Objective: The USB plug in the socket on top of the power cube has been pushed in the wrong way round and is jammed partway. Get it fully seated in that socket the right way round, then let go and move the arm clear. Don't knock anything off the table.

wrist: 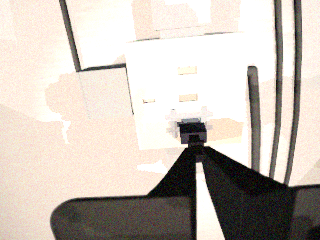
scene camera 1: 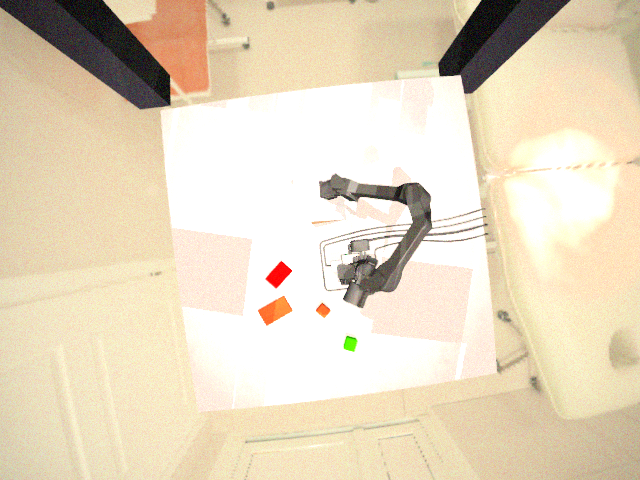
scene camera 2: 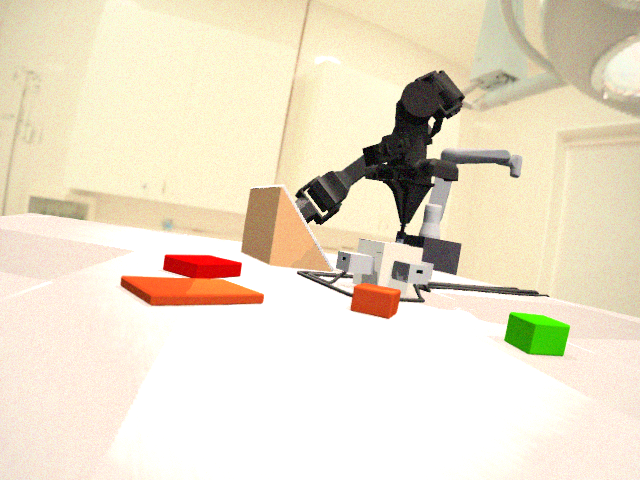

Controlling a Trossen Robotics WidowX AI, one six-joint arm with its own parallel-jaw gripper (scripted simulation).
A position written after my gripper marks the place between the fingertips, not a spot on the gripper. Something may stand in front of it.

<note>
My gripper (scene camera 2: 404, 223) holds a dark USB plug (wrist: 192, 132). Also in view: a red block (scene camera 2: 194, 266), a flat orange slab (scene camera 2: 156, 291), a small orange block (scene camera 2: 380, 301), a green cube (scene camera 2: 533, 334), a white power cube (scene camera 2: 385, 254) and a USB socket (wrist: 174, 117).
My gripper also shows in the wrist view (wrist: 197, 154) and in scene camera 1 (scene camera 1: 360, 264). The white power cube is seen too in the wrist view (wrist: 186, 73). The wrist view misses the red block: it is out of frame. The wrist view misses the flat orange slab: it is out of frame.
</note>
